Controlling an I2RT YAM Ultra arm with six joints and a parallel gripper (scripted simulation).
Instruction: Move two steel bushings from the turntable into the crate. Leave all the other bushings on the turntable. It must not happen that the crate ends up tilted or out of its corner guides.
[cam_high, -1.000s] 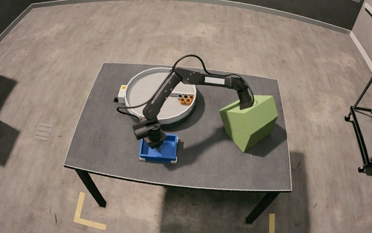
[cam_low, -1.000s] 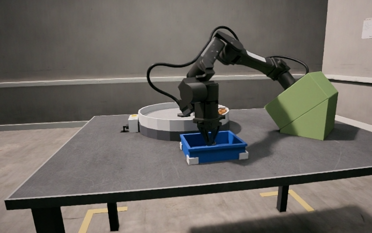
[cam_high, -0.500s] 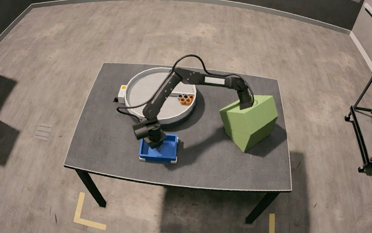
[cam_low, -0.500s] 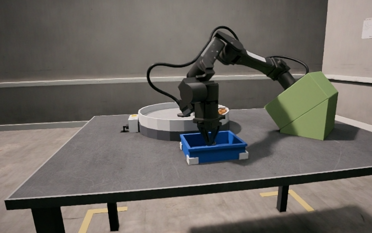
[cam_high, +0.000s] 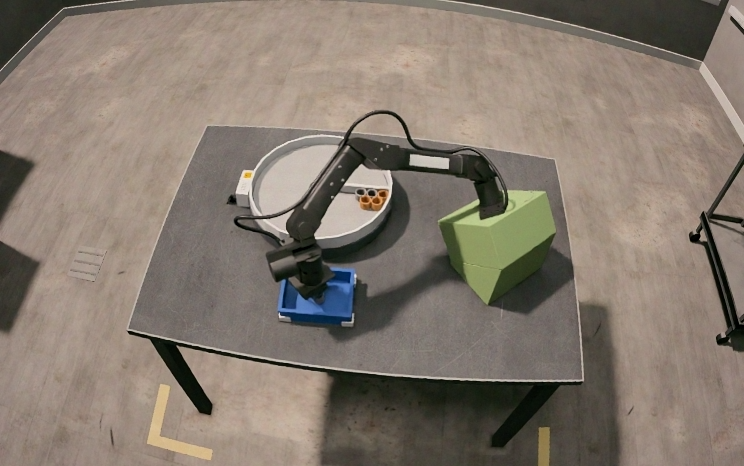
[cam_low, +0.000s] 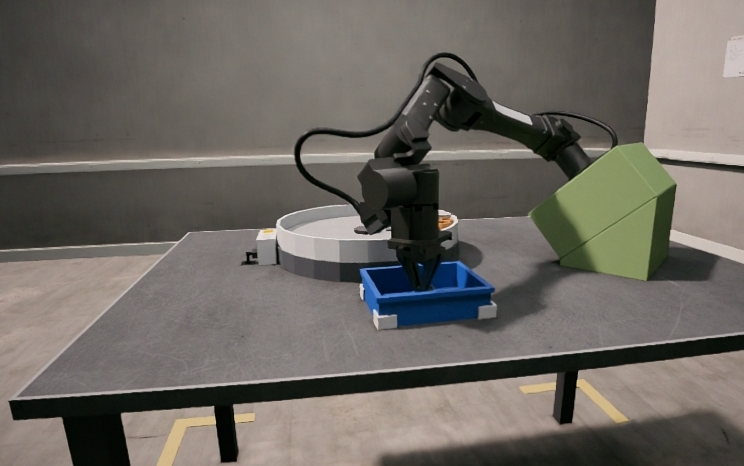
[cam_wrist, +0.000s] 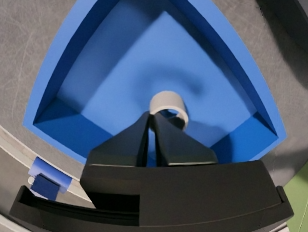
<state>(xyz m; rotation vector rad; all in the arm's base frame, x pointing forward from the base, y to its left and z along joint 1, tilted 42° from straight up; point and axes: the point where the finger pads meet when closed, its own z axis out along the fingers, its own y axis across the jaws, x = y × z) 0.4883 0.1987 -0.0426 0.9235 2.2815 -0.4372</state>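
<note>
The blue crate lies 1 cm to the right of my hand, 1 cm below it and 1 cm behind it. The rest, counted from my hand: round turntable 36 cm to the right, 2 cm above.
</note>
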